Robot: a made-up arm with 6 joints. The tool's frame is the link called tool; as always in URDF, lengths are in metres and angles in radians. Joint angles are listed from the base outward. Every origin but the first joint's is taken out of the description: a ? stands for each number. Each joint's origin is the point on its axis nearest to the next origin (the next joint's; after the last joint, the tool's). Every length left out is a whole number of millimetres.
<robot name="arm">
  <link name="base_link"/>
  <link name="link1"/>
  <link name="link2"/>
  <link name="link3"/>
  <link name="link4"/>
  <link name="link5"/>
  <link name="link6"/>
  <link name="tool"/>
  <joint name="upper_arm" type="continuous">
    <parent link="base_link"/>
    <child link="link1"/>
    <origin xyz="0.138 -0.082 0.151" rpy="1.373 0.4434 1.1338"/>
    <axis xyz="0 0 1"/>
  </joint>
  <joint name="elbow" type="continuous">
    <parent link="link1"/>
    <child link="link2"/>
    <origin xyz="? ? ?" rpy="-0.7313 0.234 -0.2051"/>
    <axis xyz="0 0 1"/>
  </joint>
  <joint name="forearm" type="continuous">
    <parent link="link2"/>
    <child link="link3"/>
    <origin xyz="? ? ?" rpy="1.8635 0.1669 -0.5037"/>
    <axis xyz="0 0 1"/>
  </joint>
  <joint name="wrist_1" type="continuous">
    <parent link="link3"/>
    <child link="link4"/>
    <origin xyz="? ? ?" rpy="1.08 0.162 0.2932"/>
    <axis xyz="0 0 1"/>
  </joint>
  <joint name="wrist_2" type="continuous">
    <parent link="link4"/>
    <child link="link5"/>
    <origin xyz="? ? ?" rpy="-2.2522 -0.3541 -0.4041"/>
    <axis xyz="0 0 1"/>
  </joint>
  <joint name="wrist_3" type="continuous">
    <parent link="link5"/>
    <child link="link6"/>
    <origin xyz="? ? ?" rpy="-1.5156 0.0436 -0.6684"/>
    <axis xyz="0 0 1"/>
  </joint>
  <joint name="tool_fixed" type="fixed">
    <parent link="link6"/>
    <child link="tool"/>
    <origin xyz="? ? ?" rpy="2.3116 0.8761 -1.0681"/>
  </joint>
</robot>
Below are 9 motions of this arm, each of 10 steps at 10 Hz.
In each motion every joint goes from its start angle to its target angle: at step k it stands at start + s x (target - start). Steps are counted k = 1, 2, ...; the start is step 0. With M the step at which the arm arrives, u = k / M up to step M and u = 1 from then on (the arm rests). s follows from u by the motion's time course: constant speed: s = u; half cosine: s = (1 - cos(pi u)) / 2; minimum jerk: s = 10 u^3 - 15 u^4 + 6 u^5.
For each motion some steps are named. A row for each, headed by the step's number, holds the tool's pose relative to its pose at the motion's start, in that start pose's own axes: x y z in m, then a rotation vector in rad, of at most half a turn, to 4 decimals.
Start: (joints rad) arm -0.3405 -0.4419 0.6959 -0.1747 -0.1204 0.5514
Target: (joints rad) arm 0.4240 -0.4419 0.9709 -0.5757 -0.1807 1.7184
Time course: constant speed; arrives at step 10
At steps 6, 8, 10:
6: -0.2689 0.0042 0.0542 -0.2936 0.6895 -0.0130
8: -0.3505 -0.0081 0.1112 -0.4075 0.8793 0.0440
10: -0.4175 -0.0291 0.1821 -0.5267 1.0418 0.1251

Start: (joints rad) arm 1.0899 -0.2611 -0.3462 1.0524 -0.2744 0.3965
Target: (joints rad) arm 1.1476 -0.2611 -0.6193 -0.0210 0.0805 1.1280
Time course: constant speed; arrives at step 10
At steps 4, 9, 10:
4: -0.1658 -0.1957 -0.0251 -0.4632 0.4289 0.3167
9: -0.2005 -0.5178 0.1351 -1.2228 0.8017 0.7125
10: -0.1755 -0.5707 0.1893 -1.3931 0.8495 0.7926

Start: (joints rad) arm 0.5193 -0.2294 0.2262 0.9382 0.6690 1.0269
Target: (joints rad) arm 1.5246 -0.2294 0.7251 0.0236 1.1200 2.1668
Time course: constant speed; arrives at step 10
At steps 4, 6, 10:
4: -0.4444 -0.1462 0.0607 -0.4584 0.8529 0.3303
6: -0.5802 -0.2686 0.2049 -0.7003 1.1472 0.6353
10: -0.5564 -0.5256 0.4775 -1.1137 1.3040 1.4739

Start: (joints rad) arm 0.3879 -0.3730 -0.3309 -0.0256 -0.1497 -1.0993
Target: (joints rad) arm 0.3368 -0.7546 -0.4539 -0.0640 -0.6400 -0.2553
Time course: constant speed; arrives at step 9
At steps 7, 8, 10:
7: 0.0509 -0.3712 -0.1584 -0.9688 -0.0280 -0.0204
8: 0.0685 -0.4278 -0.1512 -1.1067 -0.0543 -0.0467
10: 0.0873 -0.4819 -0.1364 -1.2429 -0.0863 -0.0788

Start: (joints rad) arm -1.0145 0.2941 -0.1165 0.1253 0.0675 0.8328
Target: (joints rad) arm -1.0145 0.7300 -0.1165 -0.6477 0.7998 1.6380
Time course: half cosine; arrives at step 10
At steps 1, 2, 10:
1: -0.0172 -0.0121 -0.0086 -0.0331 0.0346 0.0216
2: -0.0664 -0.0517 -0.0294 -0.1329 0.1326 0.0841
10: -0.2565 -0.7338 0.2994 -1.7559 0.9834 0.9025

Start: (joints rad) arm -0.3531 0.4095 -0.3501 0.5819 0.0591 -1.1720
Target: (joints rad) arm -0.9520 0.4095 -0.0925 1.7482 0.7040 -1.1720
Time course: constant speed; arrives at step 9
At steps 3, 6, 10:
3: 0.0541 -0.0550 -0.0525 -0.0652 -0.4045 0.1188
6: 0.0901 -0.0938 -0.0636 -0.0408 -0.7713 0.3307
10: 0.0897 -0.1238 -0.0581 0.0607 -1.0629 0.6352

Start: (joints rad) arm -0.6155 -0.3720 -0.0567 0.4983 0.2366 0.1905
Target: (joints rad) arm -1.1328 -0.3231 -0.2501 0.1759 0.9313 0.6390
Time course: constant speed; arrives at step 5
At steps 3, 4, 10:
3: -0.0539 -0.1688 -0.0650 -0.3930 0.4042 -0.0346
4: -0.0712 -0.2249 -0.0626 -0.5287 0.5382 -0.0848
10: -0.0886 -0.2740 -0.0481 -0.6573 0.6733 -0.1534

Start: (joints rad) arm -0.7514 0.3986 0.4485 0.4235 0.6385 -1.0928
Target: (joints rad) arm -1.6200 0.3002 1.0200 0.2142 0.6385 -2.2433
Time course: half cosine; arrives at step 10
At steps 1, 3, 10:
1: -0.0012 0.0007 0.0064 0.0232 -0.0159 0.0297
3: -0.0197 -0.0008 0.0597 0.2036 -0.1130 0.2524
10: -0.1064 -0.2151 0.3716 1.1669 -0.0882 1.0834

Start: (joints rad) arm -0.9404 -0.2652 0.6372 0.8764 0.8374 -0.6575
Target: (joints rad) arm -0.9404 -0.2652 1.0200 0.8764 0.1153 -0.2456
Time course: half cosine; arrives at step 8
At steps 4, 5, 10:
4: 0.0391 -0.0535 -0.0740 -0.1990 -0.1861 0.0668
5: 0.0675 -0.0743 -0.0951 -0.2758 -0.2708 0.0654
10: 0.1246 -0.1078 -0.1162 -0.3970 -0.4177 0.0299

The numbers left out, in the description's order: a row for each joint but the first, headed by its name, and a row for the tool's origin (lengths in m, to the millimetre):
elbow: -0.019 -0.015 0
forearm: 0.176 0.044 0
wrist_1: 0.081 -0.06 0
wrist_2: -0.021 -0.078 0
wrist_3: 0.165 0.167 0
tool: 0.14 -0.258 0

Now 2 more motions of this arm.
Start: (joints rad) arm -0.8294 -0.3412 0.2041 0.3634 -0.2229 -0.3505
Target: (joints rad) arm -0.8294 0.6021 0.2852 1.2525 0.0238 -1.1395
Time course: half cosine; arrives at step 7
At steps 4, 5, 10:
4: 0.0489 0.1102 0.2808 0.4067 -0.1465 -0.1434
5: 0.0871 0.1253 0.3653 0.4932 -0.2218 -0.1917
10: 0.1281 0.1335 0.4367 0.5534 -0.3012 -0.2282

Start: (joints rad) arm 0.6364 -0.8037 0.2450 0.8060 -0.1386 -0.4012
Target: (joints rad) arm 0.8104 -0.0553 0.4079 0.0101 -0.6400 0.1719
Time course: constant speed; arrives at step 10
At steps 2, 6, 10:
2: -0.0636 -0.0198 0.0380 -0.1363 0.2927 -0.0229
6: -0.1649 -0.0456 0.1872 -0.3469 0.8553 0.0147
10: -0.1808 -0.0552 0.3915 -0.4470 1.3663 0.1522

